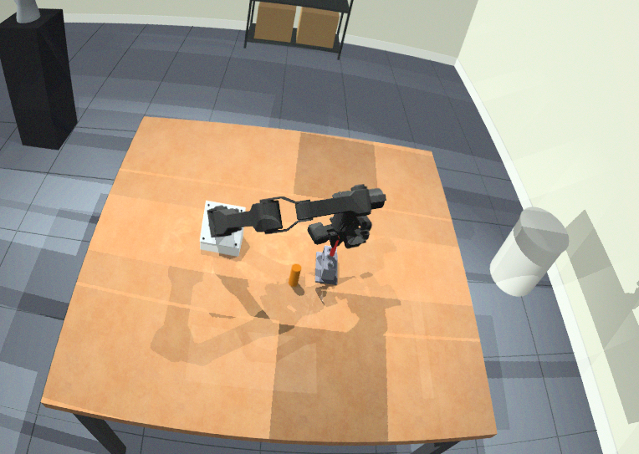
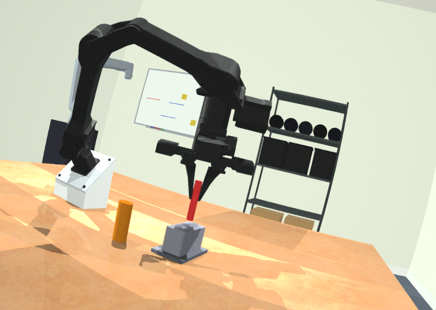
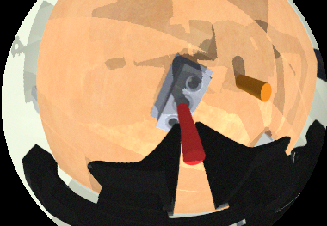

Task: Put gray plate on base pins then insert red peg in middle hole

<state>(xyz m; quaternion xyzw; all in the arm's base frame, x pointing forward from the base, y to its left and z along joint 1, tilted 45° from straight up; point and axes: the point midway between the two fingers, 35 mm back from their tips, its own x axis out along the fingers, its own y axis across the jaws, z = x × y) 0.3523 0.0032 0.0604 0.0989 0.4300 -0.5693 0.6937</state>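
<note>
Now: gripper tip 70 mm above the gray plate. The rest, counted from my gripper tip: orange cylinder 100 mm behind, 80 mm to the right, 70 mm below; then red peg right at my gripper tip; then base 100 mm below.
</note>
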